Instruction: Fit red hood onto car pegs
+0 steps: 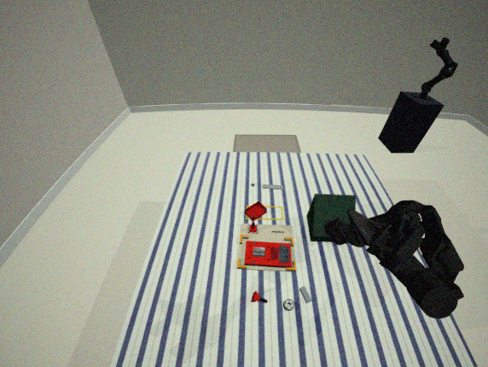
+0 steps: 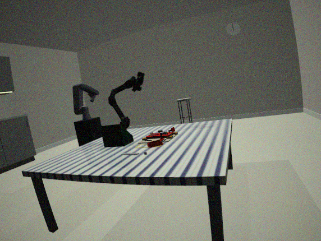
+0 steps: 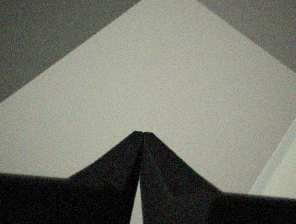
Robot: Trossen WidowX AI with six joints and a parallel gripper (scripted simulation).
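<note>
The red hood is 15 cm ahead of my gripper tip, 38 cm to the right of it and 51 cm below it. From my gripper tip the other things lie so: grey bar (4 cm ahead, 55 cm to the right, 52 cm below); then grey engine block (15 cm ahead, 14 cm to the right, 50 cm below).
</note>
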